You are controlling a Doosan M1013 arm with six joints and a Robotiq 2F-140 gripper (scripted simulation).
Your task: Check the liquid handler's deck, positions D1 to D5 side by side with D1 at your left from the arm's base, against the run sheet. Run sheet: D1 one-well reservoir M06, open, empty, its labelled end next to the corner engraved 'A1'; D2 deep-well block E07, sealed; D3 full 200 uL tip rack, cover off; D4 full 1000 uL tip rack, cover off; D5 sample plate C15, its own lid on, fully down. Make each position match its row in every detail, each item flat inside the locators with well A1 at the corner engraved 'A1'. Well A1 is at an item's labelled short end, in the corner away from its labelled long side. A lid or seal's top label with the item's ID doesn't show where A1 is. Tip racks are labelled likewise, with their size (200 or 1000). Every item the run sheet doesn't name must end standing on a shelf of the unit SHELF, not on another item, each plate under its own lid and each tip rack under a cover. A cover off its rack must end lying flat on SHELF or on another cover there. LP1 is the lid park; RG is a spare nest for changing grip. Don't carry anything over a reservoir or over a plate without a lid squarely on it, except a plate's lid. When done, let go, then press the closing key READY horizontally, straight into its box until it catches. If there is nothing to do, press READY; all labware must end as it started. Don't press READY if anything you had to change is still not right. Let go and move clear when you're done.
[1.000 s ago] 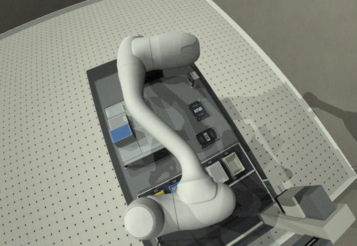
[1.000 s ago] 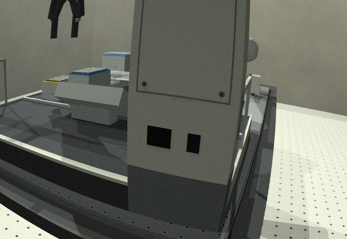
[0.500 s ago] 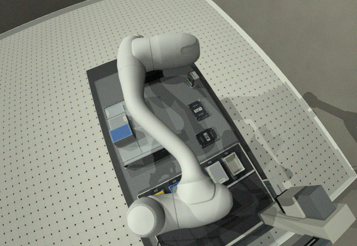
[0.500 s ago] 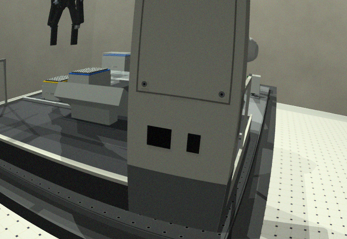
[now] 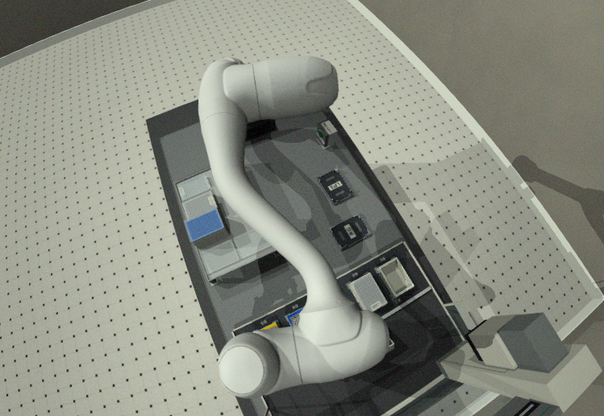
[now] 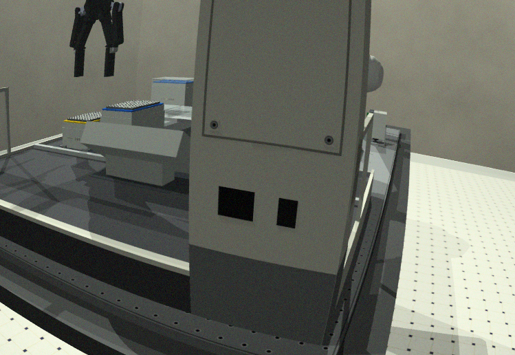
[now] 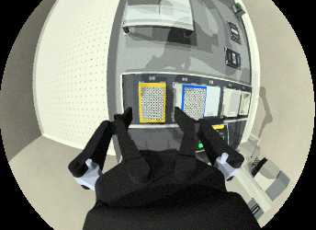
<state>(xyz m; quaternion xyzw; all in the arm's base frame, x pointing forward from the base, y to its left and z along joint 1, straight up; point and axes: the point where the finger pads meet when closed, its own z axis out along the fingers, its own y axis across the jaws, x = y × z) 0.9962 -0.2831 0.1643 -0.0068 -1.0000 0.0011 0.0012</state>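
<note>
The yellow-rimmed tip rack lies 14 cm below my hand, 1 cm to the left of it and 1 cm ahead of it. Round my hand: flat lid (25 cm to the left, 17 cm below); white well plate (25 cm to the left, 17 cm below); blue-rimmed tip rack (13 cm to the left, 11 cm below, 1 cm ahead).
</note>
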